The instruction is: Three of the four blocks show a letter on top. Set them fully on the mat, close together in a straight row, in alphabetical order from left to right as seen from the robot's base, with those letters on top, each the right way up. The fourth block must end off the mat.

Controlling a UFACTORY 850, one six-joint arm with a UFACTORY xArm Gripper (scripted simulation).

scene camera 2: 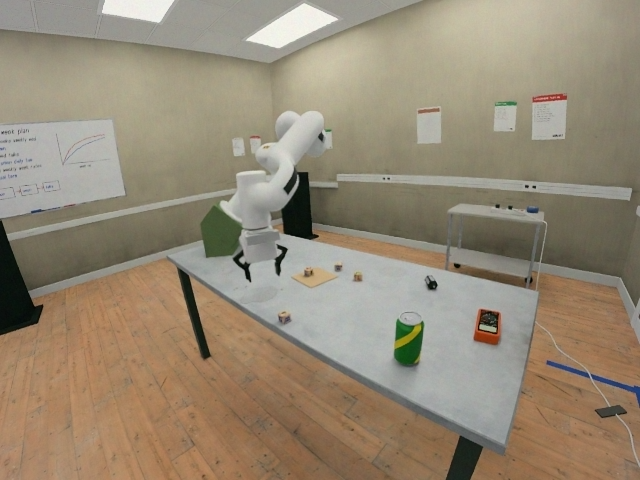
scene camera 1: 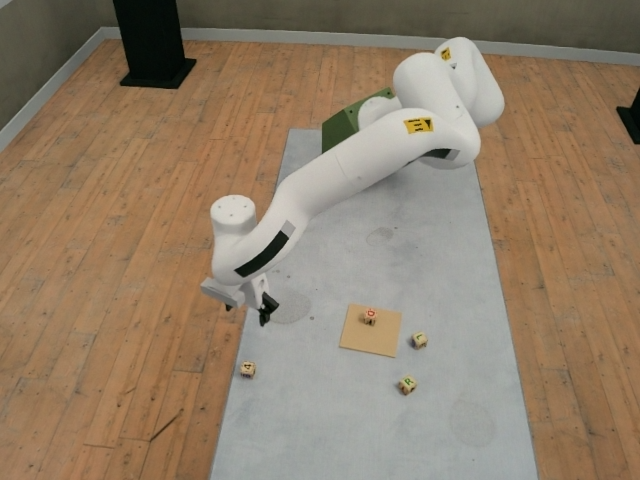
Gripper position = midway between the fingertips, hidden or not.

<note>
In view: the gripper [scene camera 2: 264, 277] and a tan mat [scene camera 1: 381, 339].
The gripper also shows in scene camera 1 [scene camera 1: 247, 314].
</note>
